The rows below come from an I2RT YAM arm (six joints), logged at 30 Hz.
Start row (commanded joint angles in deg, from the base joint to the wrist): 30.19 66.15 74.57 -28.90 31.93 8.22
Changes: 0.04 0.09 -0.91 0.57 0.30 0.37; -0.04 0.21 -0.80 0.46 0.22 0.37; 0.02 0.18 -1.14 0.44 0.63 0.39; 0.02 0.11 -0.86 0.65 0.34 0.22; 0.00 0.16 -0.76 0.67 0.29 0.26; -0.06 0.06 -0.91 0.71 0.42 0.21; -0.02 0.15 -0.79 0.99 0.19 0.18; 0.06 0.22 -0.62 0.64 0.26 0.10; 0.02 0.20 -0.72 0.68 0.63 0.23; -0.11 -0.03 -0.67 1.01 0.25 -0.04
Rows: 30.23 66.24 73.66 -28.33 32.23 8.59; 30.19 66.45 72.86 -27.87 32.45 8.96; 30.21 66.63 71.72 -27.43 33.08 9.35; 30.23 66.74 70.86 -26.78 33.42 9.57; 30.23 66.90 70.10 -26.11 33.71 9.83; 30.17 66.96 69.19 -25.40 34.13 10.04; 30.15 67.11 68.40 -24.41 34.32 10.22; 30.21 67.33 67.78 -23.77 34.58 10.32; 30.23 67.53 67.06 -23.09 35.21 10.55; 30.12 67.50 66.39 -22.08 35.46 10.51
